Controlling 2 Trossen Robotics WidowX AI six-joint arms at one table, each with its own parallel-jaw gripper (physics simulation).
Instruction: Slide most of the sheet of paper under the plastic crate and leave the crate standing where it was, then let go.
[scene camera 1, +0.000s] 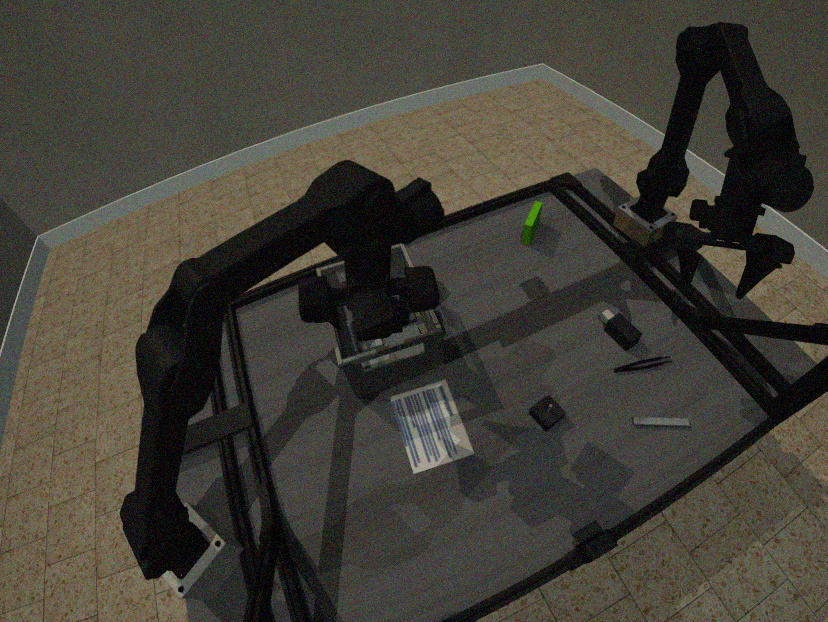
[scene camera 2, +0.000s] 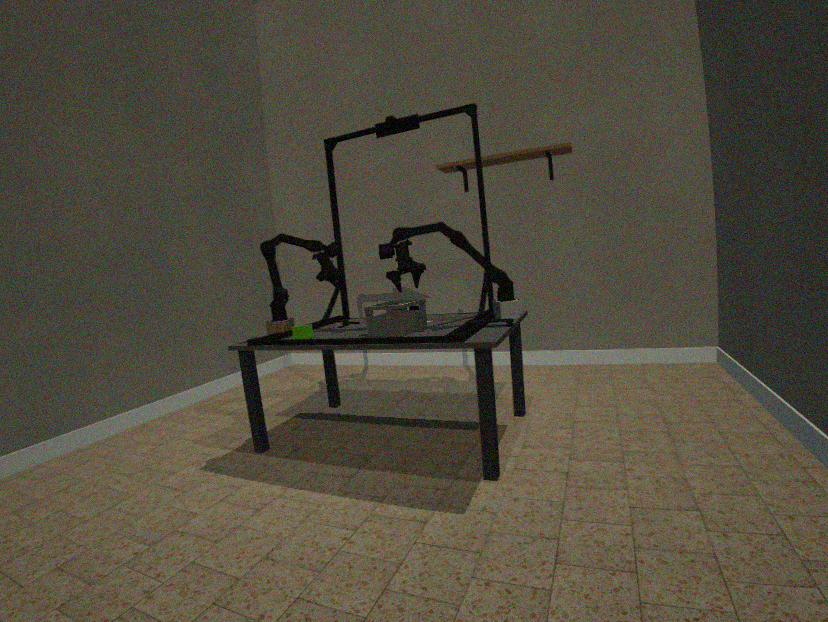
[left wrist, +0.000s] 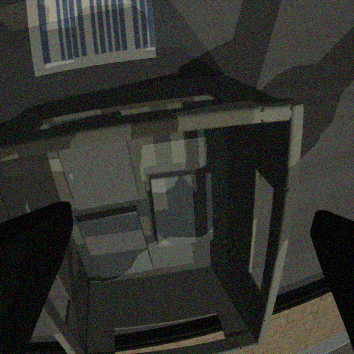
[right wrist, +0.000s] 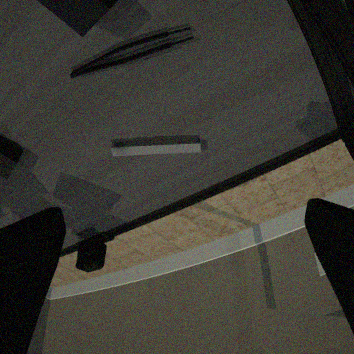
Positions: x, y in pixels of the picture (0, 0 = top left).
my left gripper: open, holds nothing
my right gripper: open, holds nothing
a sheet of paper (scene camera 1: 433, 433): on the table
a black plug (scene camera 1: 618, 327): on the table
